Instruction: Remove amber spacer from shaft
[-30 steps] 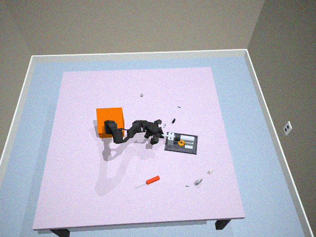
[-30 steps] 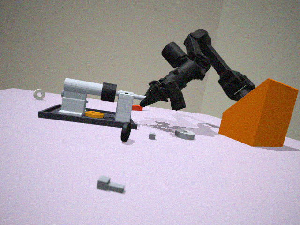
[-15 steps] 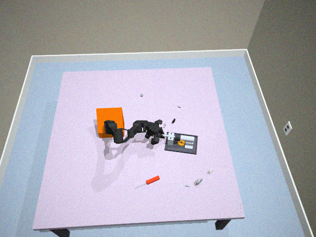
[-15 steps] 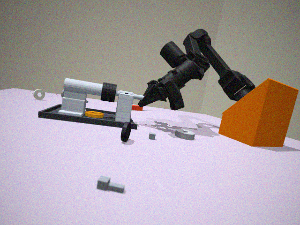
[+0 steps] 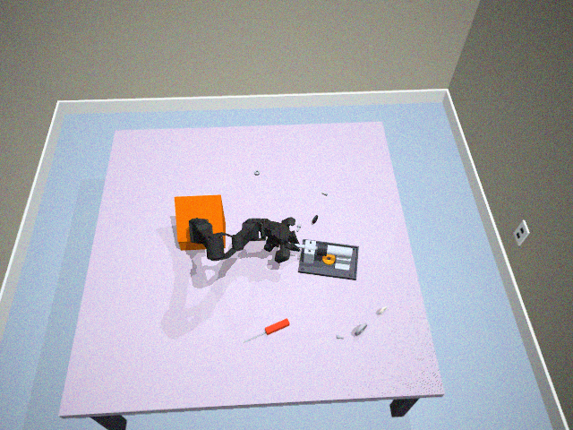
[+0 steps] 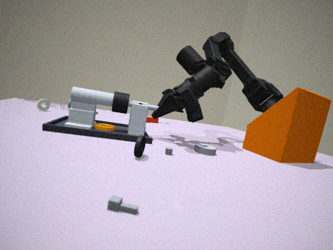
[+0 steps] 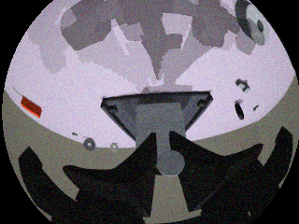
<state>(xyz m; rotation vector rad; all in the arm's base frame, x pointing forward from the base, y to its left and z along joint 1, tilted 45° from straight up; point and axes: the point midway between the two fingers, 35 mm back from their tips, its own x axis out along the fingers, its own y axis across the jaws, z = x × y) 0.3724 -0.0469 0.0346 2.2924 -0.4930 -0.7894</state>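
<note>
The amber spacer lies 120 mm ahead of my gripper tip, 40 mm below it and 20 mm to the right of it. Round my gripper tip: grey washer (110 mm to the left, 110 mm behind, 50 mm below); grey shaft (40 mm ahead, 20 mm above, 10 mm to the right); black ring (170 mm to the left, 70 mm ahead, 40 mm below).
</note>
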